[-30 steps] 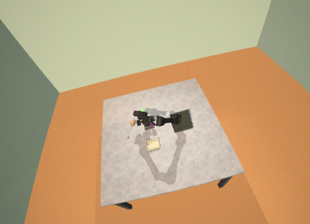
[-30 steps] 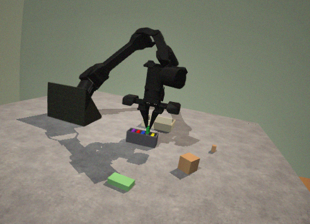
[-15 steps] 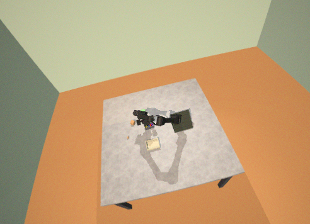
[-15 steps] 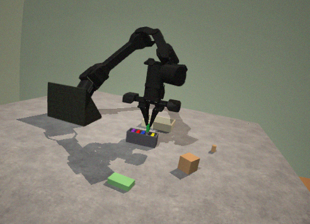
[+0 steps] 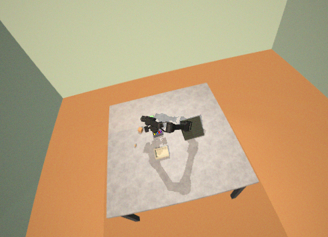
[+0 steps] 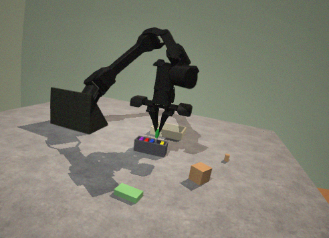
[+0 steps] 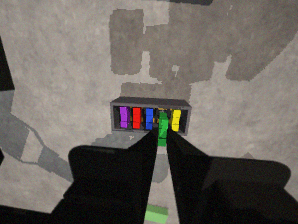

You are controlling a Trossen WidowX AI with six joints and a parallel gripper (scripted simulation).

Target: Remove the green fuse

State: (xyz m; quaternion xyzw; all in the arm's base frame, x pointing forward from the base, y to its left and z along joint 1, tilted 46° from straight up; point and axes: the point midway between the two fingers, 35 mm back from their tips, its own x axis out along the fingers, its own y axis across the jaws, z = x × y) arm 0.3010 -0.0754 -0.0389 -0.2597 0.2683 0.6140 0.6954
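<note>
The beige tray lies 1 cm ahead of my gripper tip, 22 cm to the left of it and 7 cm below it. Round my gripper tip: green fuse 1 cm below.
</note>
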